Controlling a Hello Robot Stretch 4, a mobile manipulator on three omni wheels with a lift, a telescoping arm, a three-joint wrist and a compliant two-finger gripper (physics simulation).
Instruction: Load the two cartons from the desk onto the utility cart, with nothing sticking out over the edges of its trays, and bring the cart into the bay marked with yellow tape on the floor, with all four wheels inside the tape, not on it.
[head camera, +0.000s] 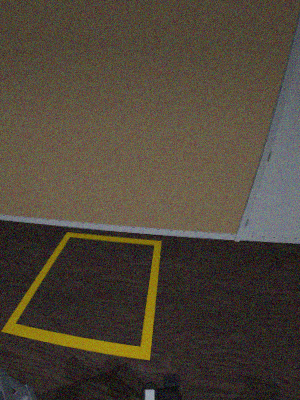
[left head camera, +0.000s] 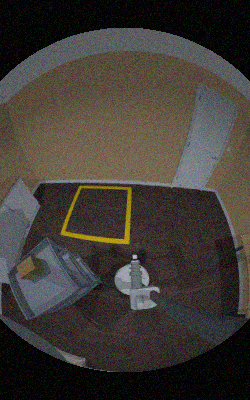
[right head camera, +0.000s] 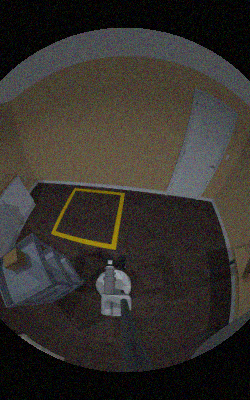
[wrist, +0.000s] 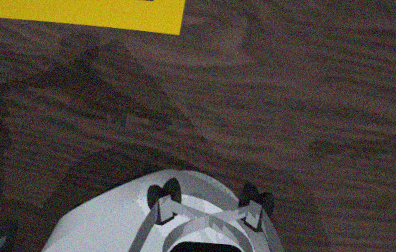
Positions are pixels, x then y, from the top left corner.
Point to my gripper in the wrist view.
210, 195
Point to a door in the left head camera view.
213, 115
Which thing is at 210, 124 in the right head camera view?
A door.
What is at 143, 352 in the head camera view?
A yellow tape bay.
